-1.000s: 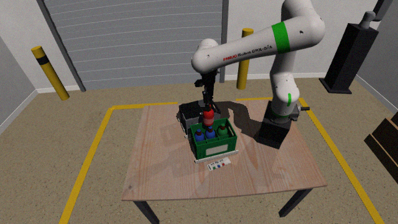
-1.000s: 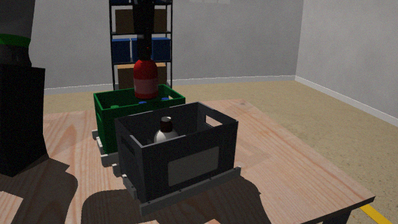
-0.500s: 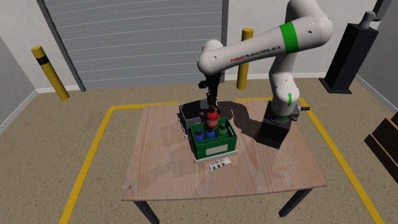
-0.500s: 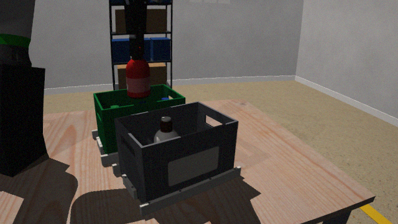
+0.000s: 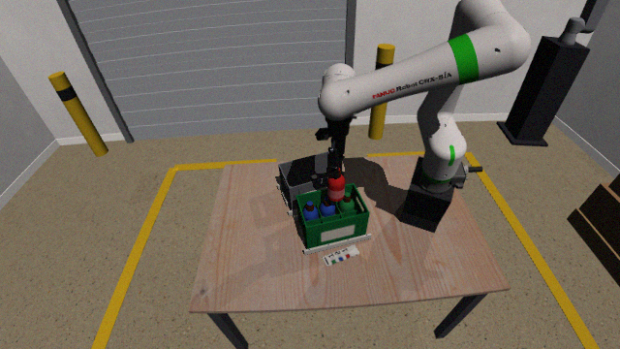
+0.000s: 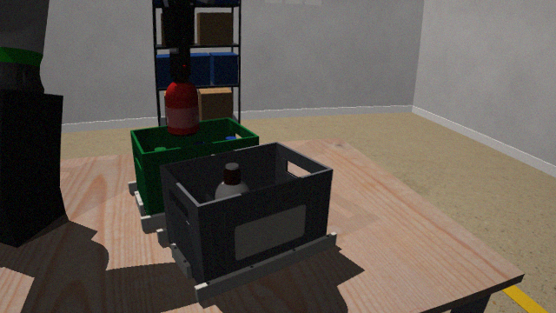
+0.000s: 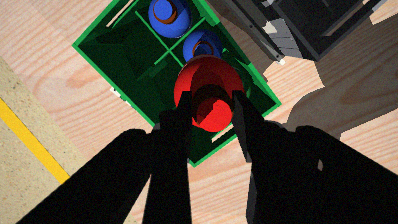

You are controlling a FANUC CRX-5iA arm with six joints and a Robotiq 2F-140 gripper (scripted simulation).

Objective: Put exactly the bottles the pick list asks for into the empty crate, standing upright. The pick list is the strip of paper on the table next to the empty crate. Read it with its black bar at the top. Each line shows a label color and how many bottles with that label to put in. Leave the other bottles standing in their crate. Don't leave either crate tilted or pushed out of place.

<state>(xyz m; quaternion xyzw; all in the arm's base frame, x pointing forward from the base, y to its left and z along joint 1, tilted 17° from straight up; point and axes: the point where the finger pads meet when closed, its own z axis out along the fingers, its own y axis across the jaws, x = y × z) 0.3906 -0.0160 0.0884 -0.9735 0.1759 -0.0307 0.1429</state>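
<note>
Right now my hand is 8 cm above the red-label bottle. Also, from my hand: green-label bottle: 26 cm below, 5 cm behind, 4 cm to the right; then blue-label bottle: 26 cm below, 11 cm ahead, 3 cm to the left; then green crate: 27 cm below, 4 cm to the left, 2 cm ahead.
</note>
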